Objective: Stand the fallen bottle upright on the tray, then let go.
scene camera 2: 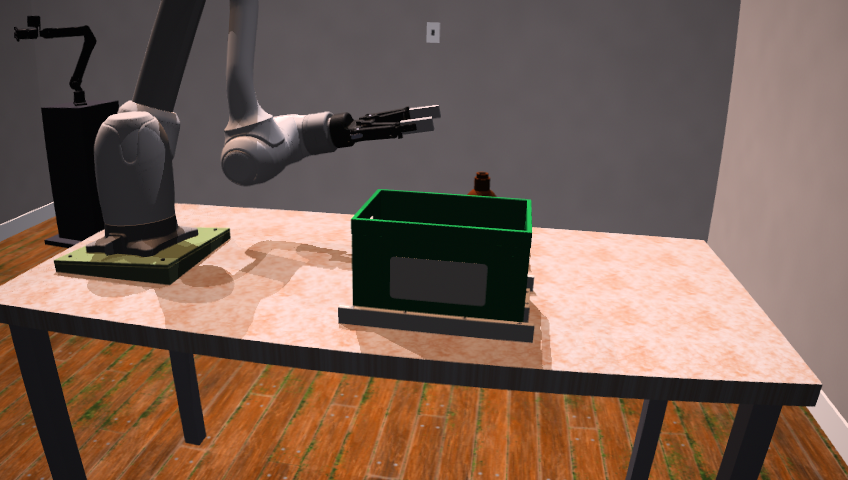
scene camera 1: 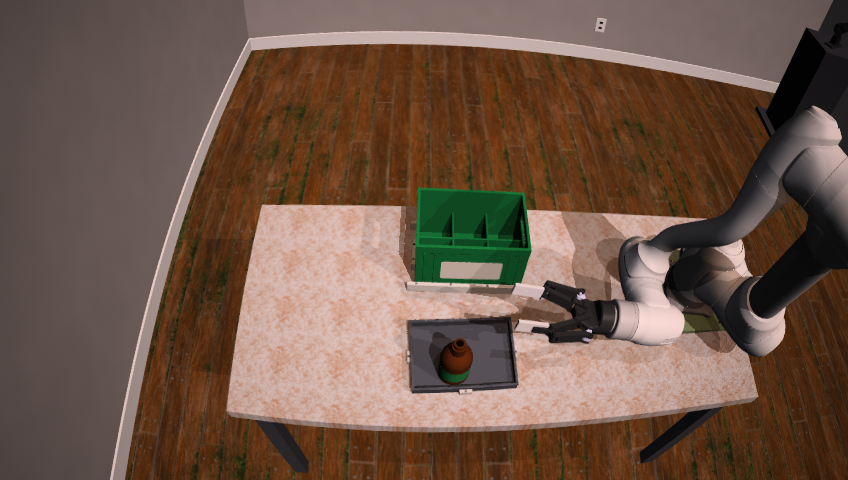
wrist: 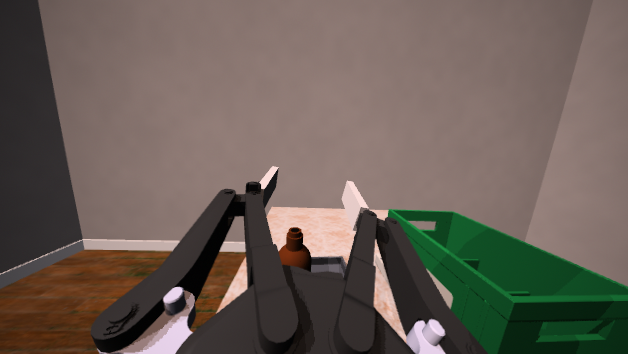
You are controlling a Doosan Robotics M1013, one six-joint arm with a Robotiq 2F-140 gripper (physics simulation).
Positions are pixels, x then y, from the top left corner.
Labels:
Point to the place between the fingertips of my gripper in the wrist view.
At 311,183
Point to a pale rail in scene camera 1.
At 411,286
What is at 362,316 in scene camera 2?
A pale rail.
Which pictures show my gripper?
Scene camera 2, scene camera 1 and the wrist view: all of them.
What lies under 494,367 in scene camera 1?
A dark grey tray.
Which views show the green crate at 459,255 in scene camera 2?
Scene camera 2, scene camera 1 and the wrist view: all of them.

